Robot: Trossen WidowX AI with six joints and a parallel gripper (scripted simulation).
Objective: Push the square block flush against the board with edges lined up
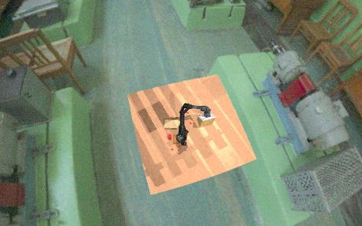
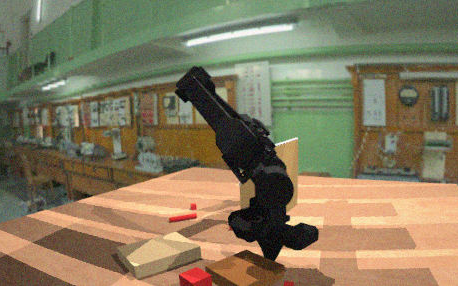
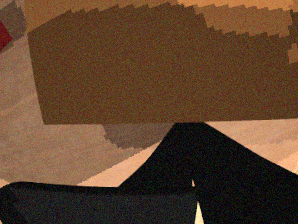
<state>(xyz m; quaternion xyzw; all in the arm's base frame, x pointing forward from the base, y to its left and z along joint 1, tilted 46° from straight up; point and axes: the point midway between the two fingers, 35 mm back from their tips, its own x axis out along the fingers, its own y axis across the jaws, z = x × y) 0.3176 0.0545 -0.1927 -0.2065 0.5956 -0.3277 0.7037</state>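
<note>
Right now the board is 210 mm to the right of my gripper tip, 110 mm ahead of it and 10 mm above it. From my gripper tip the other things lie so: square block: 60 mm ahead, 20 mm to the right, 10 mm above; red cube: 150 mm ahead, 60 mm to the right, 10 mm above; red stick: 340 mm to the right, 100 mm behind.
</note>
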